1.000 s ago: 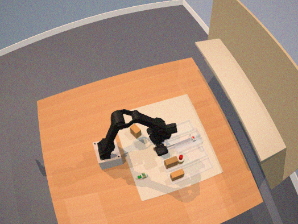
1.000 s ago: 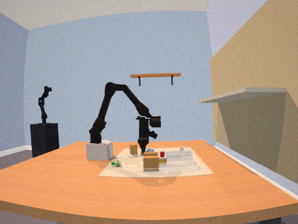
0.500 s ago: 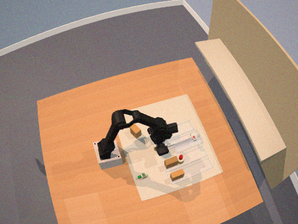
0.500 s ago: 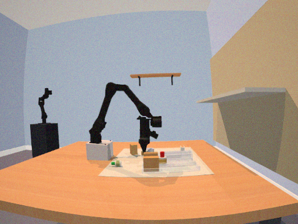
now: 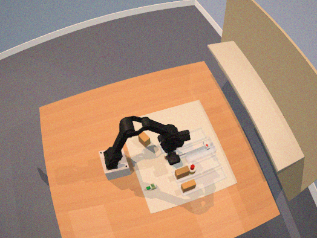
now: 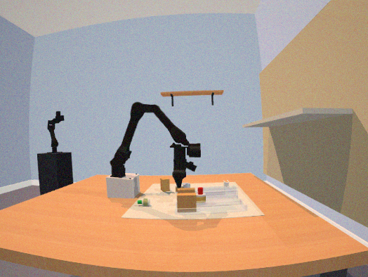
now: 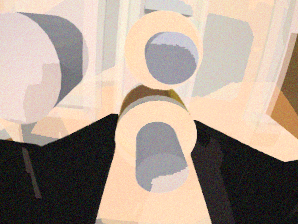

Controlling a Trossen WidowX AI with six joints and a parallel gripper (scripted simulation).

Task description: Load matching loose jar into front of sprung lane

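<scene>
My gripper tip is 20 mm short of the grey can, 80 mm to the right of it and 20 mm above it. The rest, counted from my gripper tip: clear pusher lane 160 mm ahead, 10 mm to the right, 30 mm below.
</scene>
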